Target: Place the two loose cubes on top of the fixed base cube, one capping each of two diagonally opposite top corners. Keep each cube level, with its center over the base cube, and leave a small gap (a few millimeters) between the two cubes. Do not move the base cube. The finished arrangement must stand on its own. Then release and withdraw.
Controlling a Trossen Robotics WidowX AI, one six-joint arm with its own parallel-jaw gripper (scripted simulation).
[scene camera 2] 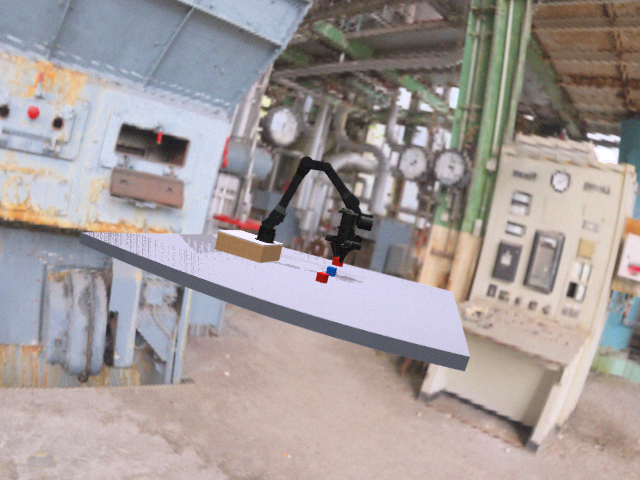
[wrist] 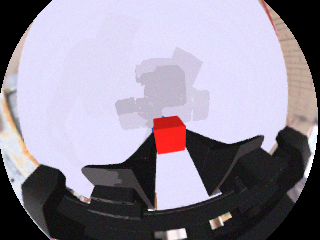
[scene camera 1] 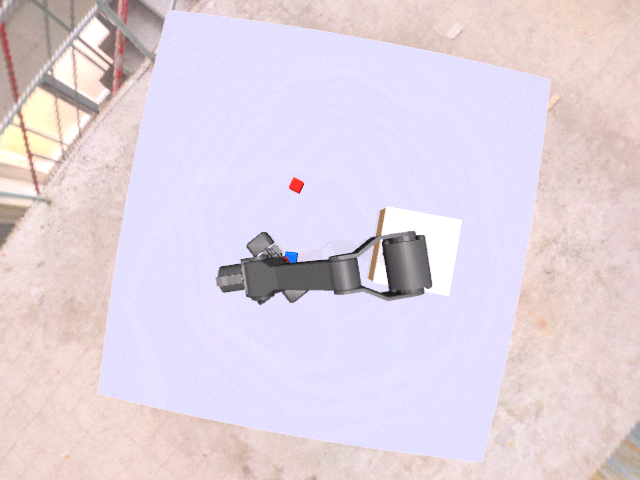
my gripper: holds a red cube [wrist: 170, 132]
